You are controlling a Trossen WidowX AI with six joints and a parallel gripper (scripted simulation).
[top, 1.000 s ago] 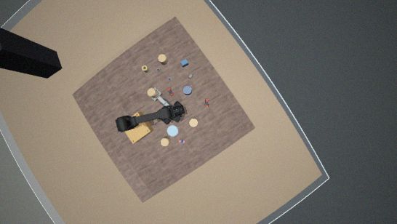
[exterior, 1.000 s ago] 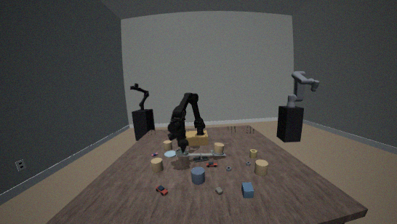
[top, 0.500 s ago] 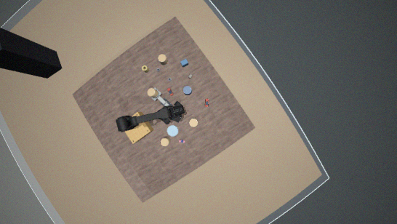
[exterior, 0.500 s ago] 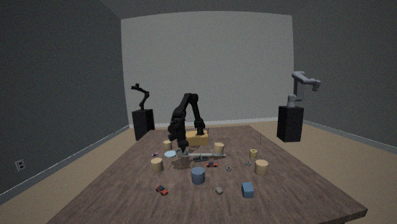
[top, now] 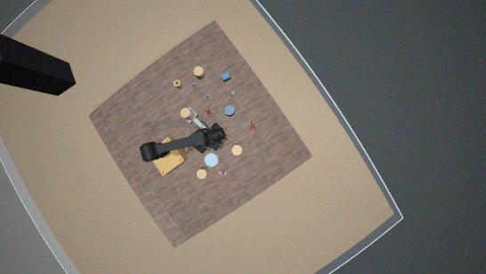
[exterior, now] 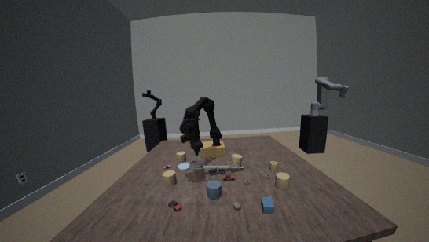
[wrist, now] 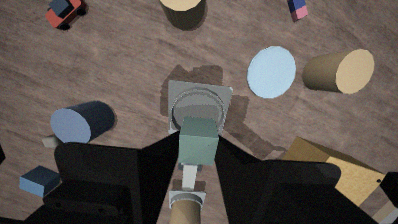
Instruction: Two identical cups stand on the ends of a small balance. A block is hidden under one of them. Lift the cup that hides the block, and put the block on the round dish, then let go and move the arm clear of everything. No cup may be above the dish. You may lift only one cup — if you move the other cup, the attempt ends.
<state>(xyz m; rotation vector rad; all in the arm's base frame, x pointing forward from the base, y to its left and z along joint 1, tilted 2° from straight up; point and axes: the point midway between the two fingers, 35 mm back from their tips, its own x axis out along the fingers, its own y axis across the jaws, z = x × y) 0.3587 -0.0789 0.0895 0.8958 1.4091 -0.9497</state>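
The round light blue dish lies 10 cm behind my gripper tip, 13 cm to the right of it and 14 cm below it. The rest, counted from my gripper tip: blue cylinder (18 cm ahead, 11 cm to the left, 11 cm below); then cup (10 cm behind, 26 cm to the left, 8 cm below).
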